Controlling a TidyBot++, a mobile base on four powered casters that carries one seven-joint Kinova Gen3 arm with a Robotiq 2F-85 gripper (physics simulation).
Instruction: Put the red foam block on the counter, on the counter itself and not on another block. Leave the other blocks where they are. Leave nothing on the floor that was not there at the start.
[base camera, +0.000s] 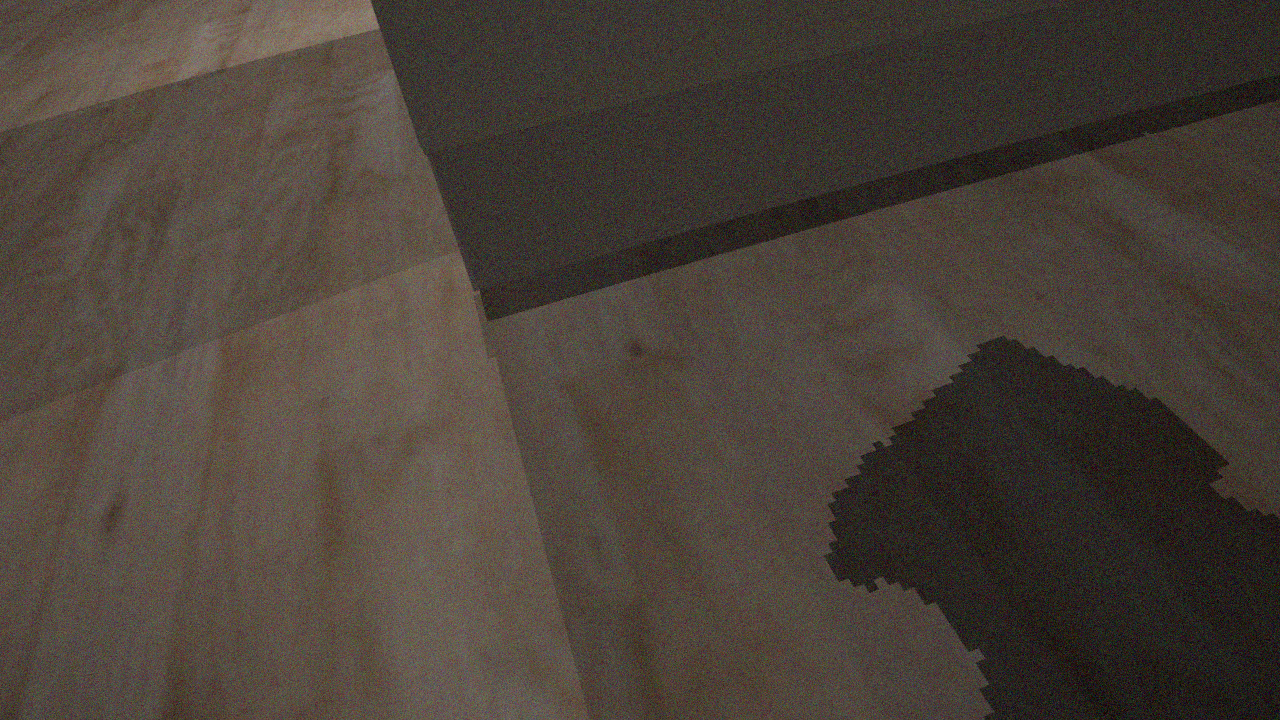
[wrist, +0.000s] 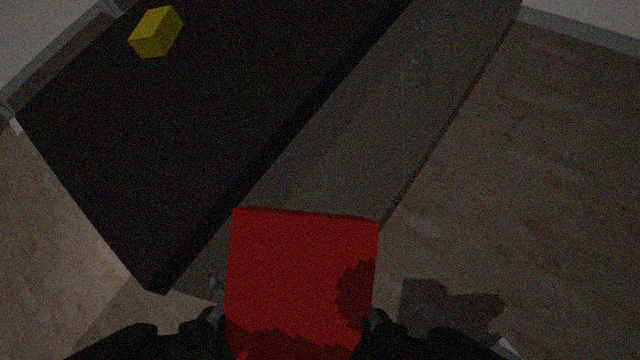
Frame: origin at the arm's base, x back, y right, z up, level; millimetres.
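Seen in the pictures: gripper, fingertip midpoint: (wrist: 295, 317).
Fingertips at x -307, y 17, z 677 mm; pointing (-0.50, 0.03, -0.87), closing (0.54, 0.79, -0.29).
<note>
Offsets run from my fingertips to a thing's top centre. Level surfaces: height alone.
The red foam block @(dx -2, dy +5, dz +55 mm) (wrist: 301, 270) is between the fingers of my gripper (wrist: 295, 317) at the bottom of the wrist view, and the gripper is shut on it. The block is held up in front of the counter's near side, by its corner end. The counter @(dz -163 mm) (wrist: 215, 125) has a black top that runs from the lower left to the upper right of the wrist view. A yellow block @(dx -619, dy +11, dz -118 mm) (wrist: 157, 31) lies on the counter top near its far edge. The gripper and the red block do not show in the base camera view.
The counter's grey cabinet front (base camera: 805, 116) (wrist: 370, 120) stands at the back of the base camera view, its lower corner left of the middle. Wood floor @(dz -1073 mm) (base camera: 358, 537) (wrist: 550, 165) lies before and beside it. A dark shadow falls on the floor at the right. Pale walls stand beyond.
</note>
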